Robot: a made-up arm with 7 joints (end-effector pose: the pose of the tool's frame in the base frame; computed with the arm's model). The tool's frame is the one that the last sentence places. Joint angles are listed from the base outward.
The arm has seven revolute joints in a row. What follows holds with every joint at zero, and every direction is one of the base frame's. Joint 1 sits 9 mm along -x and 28 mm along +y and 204 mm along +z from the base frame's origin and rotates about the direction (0.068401, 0.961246, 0.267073). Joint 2 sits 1 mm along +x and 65 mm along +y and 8 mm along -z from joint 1 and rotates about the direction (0.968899, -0.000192, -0.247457). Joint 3 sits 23 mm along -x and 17 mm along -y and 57 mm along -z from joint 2 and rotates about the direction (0.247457, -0.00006, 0.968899). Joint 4 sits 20 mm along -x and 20 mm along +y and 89 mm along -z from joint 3 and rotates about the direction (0.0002, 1, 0.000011). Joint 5 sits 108 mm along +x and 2 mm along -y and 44 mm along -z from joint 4 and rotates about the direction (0.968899, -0.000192, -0.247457). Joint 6 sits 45 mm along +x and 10 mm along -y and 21 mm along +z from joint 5 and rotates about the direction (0.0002, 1, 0.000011). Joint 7 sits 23 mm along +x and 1 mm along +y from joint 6 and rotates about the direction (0.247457, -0.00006, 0.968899). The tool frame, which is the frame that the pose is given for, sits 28 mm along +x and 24 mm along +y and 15 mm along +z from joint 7; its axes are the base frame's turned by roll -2.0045, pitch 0.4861 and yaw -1.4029 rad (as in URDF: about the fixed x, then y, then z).
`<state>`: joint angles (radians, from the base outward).
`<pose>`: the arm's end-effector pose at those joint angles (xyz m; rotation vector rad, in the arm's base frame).
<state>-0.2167 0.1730 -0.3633 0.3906 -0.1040 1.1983 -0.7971</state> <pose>0.1450 0.0534 -0.0708 0.9825 -2.4944 0.1518</pose>
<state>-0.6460 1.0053 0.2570 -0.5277 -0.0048 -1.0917 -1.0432</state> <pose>0.0874 0.0882 0.2336 1.4875 0.4765 -0.3325</pose>
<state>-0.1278 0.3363 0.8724 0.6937 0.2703 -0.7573 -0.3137</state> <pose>0.0875 0.2726 0.0250 -0.9343 1.2089 0.0844</pose>
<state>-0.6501 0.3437 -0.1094 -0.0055 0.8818 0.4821 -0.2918</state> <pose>0.2503 0.0566 0.1373 -0.2466 1.3873 0.2700</pose>
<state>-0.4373 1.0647 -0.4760 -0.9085 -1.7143 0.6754 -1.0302</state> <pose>0.1314 0.0411 0.1877 -0.2795 -1.8212 1.7277</pose>
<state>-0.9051 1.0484 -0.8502 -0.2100 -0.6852 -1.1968 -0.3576</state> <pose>0.1847 0.0771 0.2092 0.4310 0.7605 -1.7406</pose>
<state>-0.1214 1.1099 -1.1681 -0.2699 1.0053 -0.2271 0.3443</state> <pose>0.0022 0.0700 -0.0005 0.9630 1.4423 -0.7012</pose>
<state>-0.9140 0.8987 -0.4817 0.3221 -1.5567 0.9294 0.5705</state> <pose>0.2969 0.1871 0.1431 -1.6327 2.0547 0.0113</pose>
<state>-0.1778 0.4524 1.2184 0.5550 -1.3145 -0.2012 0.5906</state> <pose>-0.0455 0.3392 0.0227 -2.3343 -0.9316 -0.0709</pose>
